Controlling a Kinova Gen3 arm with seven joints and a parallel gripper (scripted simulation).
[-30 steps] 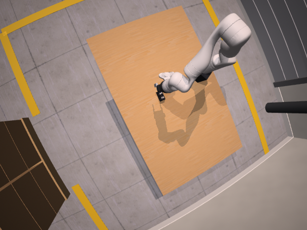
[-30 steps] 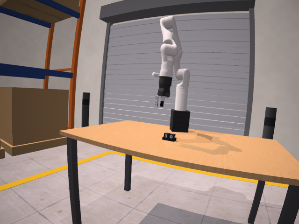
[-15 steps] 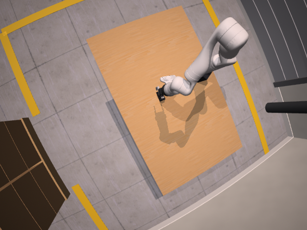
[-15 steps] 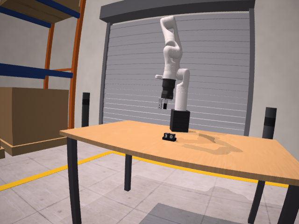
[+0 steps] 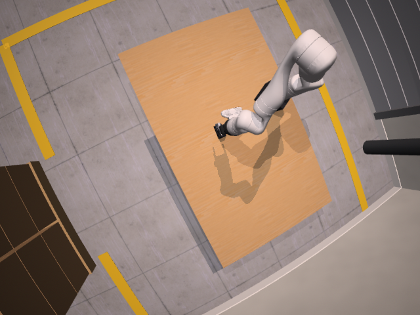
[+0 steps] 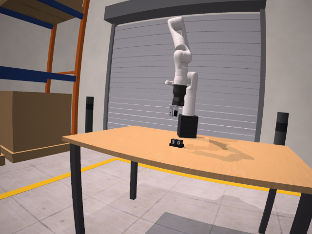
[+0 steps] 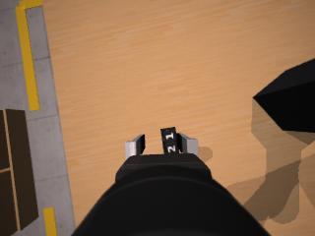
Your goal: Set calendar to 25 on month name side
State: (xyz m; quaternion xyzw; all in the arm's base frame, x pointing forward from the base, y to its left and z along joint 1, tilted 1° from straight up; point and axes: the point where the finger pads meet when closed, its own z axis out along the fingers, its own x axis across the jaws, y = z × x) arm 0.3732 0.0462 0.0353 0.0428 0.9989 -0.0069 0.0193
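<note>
The black cube is 2 cm behind my hand, 1 cm to the left of it and 17 cm below it. Round my hand: black tray (2 cm behind, 3 cm to the left, 18 cm below).
</note>
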